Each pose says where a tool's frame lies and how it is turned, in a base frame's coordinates. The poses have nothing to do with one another.
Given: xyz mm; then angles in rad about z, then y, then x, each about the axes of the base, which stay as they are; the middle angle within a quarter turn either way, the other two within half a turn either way.
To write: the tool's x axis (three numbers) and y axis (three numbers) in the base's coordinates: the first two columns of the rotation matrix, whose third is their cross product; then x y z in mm. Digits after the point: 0 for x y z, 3 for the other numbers.
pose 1, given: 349 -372 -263 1.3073 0.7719 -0.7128
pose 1, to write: 0.187 0.612 -0.769 -0.692 0.637 0.339 349 -372 -263
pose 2, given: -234 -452 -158 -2.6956 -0.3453 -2.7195
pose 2, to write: -0.849 0.268 0.455 0.406 0.883 0.236 -234 -452 -158
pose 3, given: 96 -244 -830 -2.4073 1.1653 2.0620
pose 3, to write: -0.293 -0.285 -0.913 0.264 0.893 -0.364 96 -244 -830
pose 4, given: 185 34 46 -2.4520 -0.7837 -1.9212
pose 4, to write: -0.546 -0.293 0.785 0.451 0.687 0.570 185 34 46
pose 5, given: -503 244 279 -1.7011 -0.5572 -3.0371
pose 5, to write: -0.110 0.979 0.172 0.842 0.184 -0.508 -503 244 279
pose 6, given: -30 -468 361 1.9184 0.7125 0.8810
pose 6, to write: -0.258 0.427 0.867 -0.711 -0.691 0.128 -30 -468 361
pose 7, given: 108 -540 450 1.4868 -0.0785 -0.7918
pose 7, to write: 0.084 0.705 -0.704 -0.993 0.003 -0.115 108 -540 450
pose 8, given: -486 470 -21 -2.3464 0.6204 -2.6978
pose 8, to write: -0.570 0.820 -0.061 0.581 0.454 0.676 -486 470 -21
